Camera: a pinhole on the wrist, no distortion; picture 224 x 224 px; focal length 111.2 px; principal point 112.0 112.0 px. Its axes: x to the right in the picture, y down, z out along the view. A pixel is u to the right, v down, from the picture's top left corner.
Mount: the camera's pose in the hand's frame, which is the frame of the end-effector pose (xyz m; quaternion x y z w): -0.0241 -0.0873 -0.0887 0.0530 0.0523 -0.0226 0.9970
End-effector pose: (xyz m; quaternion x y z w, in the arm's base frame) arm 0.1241 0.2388 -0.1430 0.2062 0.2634 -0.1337 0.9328
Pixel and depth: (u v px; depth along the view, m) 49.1 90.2 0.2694
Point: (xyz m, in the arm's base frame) 0.0236 0.0310 0.0345
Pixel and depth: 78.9 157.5 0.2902
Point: 0.1596 0.1516 0.0691
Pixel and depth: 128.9 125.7 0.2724
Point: 0.2104 0.0757 -0.0556
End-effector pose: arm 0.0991 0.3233 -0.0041 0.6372 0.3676 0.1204 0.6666
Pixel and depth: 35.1 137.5 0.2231
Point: 0.0747 0.1021 -0.0167
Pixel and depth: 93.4 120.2 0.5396
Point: 0.3229 -0.0777 -0.1189
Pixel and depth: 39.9 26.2 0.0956
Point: -0.0055 0.2427 -0.1357
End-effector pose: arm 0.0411 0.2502 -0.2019 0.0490 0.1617 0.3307 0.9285
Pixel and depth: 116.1 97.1 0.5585
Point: 0.3614 0.1156 0.1685
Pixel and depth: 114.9 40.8 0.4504
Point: 0.4162 -0.0611 0.0164
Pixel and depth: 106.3 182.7 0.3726
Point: 0.0831 0.3437 0.1065
